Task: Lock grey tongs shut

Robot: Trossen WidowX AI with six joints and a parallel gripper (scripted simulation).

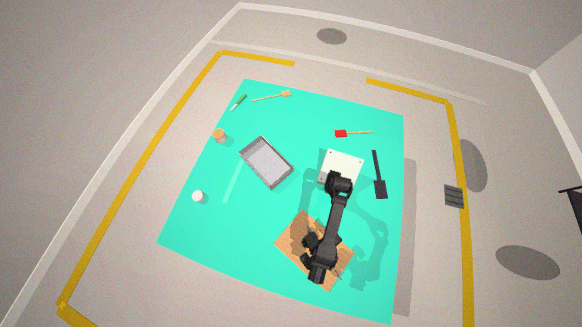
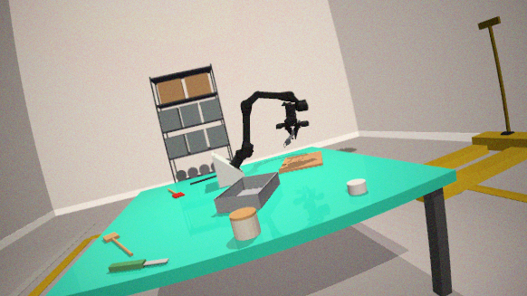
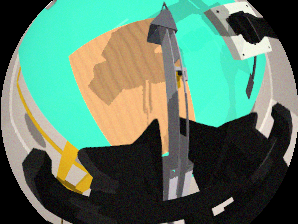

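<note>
My gripper tip is 1 cm short of the wooden board, 2 cm to the right of it and 14 cm above it. The rest, counted from my gripper tip: black spatula (27 cm behind, 49 cm to the right, 14 cm below); then white puck (72 cm ahead, 3 cm to the right, 13 cm below); then grey roasting tin (42 cm ahead, 36 cm to the right, 11 cm below).
</note>
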